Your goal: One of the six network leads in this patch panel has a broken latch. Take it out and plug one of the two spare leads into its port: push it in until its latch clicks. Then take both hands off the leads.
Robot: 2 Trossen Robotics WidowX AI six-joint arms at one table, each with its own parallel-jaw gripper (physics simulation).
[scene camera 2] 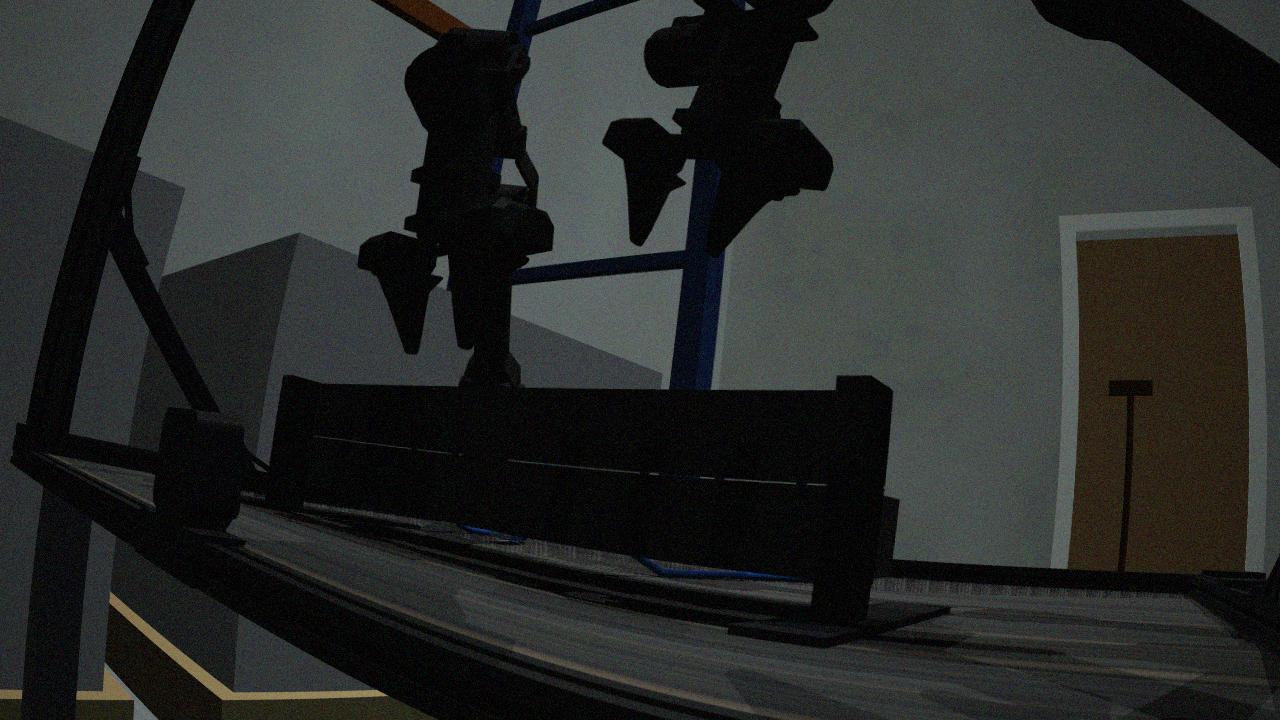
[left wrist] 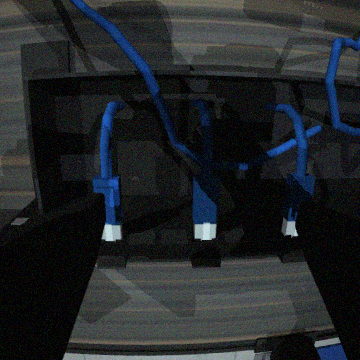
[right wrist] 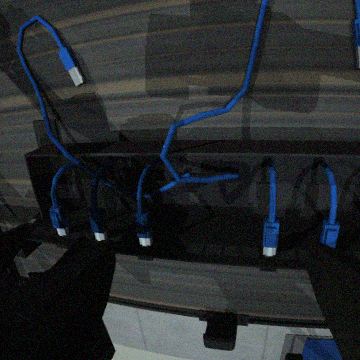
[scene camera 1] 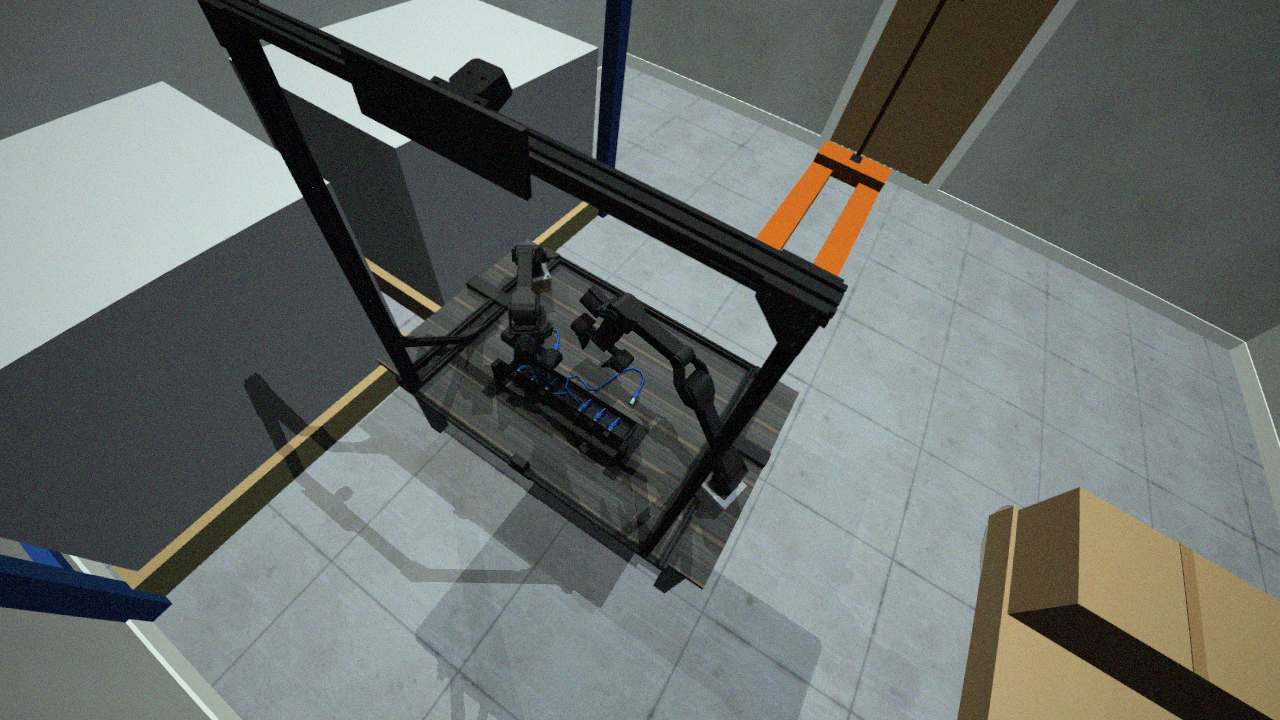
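Where they show: left gripper, fingertip midpoint: (scene camera 2: 436,351) (left wrist: 204,210) (right wrist: 54,233); right gripper, fingertip midpoint: (scene camera 2: 671,249) (right wrist: 213,254) (scene camera 1: 593,357); left arm's base, link origin: (scene camera 1: 533,271); right arm's base, link origin: (scene camera 1: 722,484).
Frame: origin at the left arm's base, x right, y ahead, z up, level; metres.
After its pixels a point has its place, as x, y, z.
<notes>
The dark patch panel (scene camera 1: 633,437) (scene camera 2: 572,420) (right wrist: 150,148) stands on the table with blue leads in it. The left wrist view shows a left lead (left wrist: 107,187) @(0.141, 0.407, 0.026), a middle lead (left wrist: 204,202) @(0.120, 0.453, 0.025) and a right lead (left wrist: 300,185) @(0.082, 0.490, 0.026). I cannot tell which latch is broken. One spare lead (scene camera 1: 556,340) @(-0.002, 0.286, -0.059) (right wrist: 66,59) @(0.010, 0.313, -0.056) and another spare lead (scene camera 1: 635,394) @(-0.178, 0.572, -0.057) (right wrist: 357,35) @(-0.174, 0.571, -0.060) lie behind the panel. My left gripper (scene camera 1: 528,362) @(0.110, 0.437, 0.074) (scene camera 2: 438,349) @(0.110, 0.437, 0.074) (left wrist: 204,210) @(0.110, 0.437, 0.074) is open above the panel's left part. My right gripper (scene camera 1: 600,347) @(-0.035, 0.528, 0.162) (scene camera 2: 676,248) @(-0.035, 0.528, 0.162) (right wrist: 213,254) @(-0.035, 0.528, 0.162) is open, higher and farther right. Both are empty.
Spare cables (left wrist: 120,37) (right wrist: 172,140) run over the panel's back edge and cross behind the plugs. A black gantry frame (scene camera 1: 662,214) @(0.072, 0.904, 0.969) spans the table (scene camera 1: 537,447) @(0.169, 0.641, -0.069). Cartons (scene camera 1: 1127,555) and an orange pallet truck (scene camera 1: 796,205) stand away on the floor.
</notes>
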